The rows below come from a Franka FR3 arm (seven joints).
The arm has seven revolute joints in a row. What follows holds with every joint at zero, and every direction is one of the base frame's.
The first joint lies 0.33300 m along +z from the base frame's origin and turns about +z.
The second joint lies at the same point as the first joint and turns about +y.
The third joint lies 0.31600 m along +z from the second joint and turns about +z.
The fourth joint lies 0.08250 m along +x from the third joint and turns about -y.
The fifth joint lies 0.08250 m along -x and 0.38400 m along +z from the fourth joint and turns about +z.
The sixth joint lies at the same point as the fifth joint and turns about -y.
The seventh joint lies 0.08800 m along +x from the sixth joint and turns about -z.
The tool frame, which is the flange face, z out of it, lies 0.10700 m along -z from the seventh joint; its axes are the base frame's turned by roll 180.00, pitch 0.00 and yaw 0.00 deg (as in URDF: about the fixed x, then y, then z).
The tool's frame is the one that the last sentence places.
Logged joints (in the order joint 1, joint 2, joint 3, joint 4, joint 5, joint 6, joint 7), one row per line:
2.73 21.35 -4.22 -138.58 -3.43 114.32 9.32
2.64 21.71 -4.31 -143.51 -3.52 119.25 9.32
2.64 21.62 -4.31 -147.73 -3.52 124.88 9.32
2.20 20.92 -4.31 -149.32 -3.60 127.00 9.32
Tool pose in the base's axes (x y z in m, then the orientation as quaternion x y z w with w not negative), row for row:
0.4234 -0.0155 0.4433 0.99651 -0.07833 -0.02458 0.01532
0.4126 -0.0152 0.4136 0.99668 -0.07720 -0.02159 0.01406
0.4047 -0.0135 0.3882 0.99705 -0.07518 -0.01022 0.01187
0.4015 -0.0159 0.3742 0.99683 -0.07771 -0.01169 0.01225
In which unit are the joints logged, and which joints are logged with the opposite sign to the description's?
The joints are logged in degrees. Opposite sign: joint 2.
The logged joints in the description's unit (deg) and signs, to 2 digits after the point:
2.73 -21.35 -4.22 -138.58 -3.43 114.32 9.32
2.64 -21.71 -4.31 -143.51 -3.52 119.25 9.32
2.64 -21.62 -4.31 -147.73 -3.52 124.88 9.32
2.20 -20.92 -4.31 -149.32 -3.60 127.00 9.32

